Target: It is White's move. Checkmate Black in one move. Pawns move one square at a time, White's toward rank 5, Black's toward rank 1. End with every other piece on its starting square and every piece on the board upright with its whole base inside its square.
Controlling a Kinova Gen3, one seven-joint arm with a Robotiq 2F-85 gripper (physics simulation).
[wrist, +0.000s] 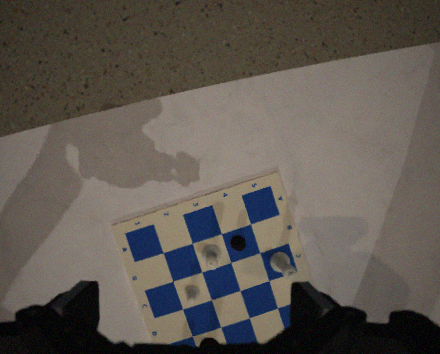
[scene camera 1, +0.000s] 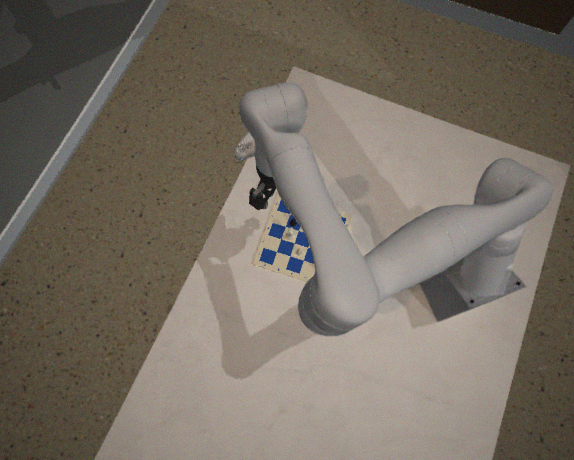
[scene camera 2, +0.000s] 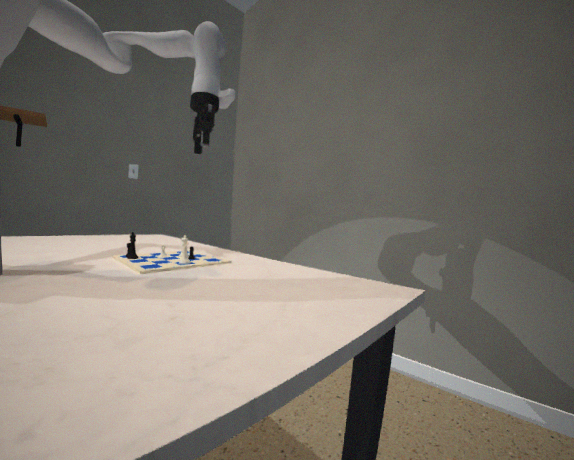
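Pixels of known places: gripper, between the fingertips: (wrist: 195,304) (scene camera 1: 275,190) (scene camera 2: 201,150); arm's base, origin of its link: (scene camera 1: 481,278).
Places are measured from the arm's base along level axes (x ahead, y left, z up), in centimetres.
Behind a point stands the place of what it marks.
Observation:
The blue and cream board (scene camera 1: 270,244) @(x 49.7, y 0.6, z -19.8 cm) (scene camera 2: 151,266) @(x 33.8, y -10.9, z -19.8 cm) (wrist: 171,226) @(x 50.2, y 0.0, z -19.8 cm) lies on the table. A small black piece (scene camera 1: 293,223) @(x 45.4, y -6.7, z -18.8 cm) (scene camera 2: 191,253) @(x 45.3, y -7.4, z -18.4 cm) (wrist: 238,243) @(x 46.0, y -7.0, z -16.9 cm) stands on B4. A pale piece (scene camera 1: 289,234) @(x 45.4, y -3.1, z -18.1 cm) (wrist: 211,254) @(x 45.7, y -3.6, z -17.7 cm) stands on B3. A small white piece (scene camera 1: 299,251) @(x 41.5, y 1.0, z -17.0 cm) (scene camera 2: 163,251) @(x 41.4, y 0.0, z -18.6 cm) (wrist: 192,291) @(x 41.9, y 0.2, z -18.8 cm) stands on C2. A tall white piece (scene camera 2: 184,249) @(x 41.1, y -11.6, z -16.7 cm) (wrist: 280,262) @(x 41.9, y -11.0, z -17.7 cm) stands on C5. A tall black piece (scene camera 2: 132,245) @(x 33.7, y 0.5, z -16.7 cm) and a shorter black one (scene camera 2: 128,249) @(x 33.8, y 3.7, z -18.0 cm) stand close together at the board's left in scene camera 2. My gripper (scene camera 1: 258,199) (scene camera 2: 202,145) @(x 49.2, y -3.7, z 8.2 cm) (wrist: 195,304) @(x 49.2, y -3.7, z 8.2 cm) is open and empty, high above the table by the board.
The arm (scene camera 1: 325,215) @(x 36.7, y 12.3, z 44.2 cm) (scene camera 2: 206,65) @(x 47.0, y -6.7, z 30.3 cm) crosses over the board and hides part of it in scene camera 1. The table (scene camera 1: 340,400) @(x 21.4, y 33.7, z -20.4 cm) (scene camera 2: 150,350) @(x 20.8, y -42.3, z -20.4 cm) (wrist: 350,115) @(x 55.9, y -26.5, z -20.4 cm) has an edge near the board, with the floor (scene camera 1: 65,310) (wrist: 150,50) beyond. Arm shadows fall on the table.

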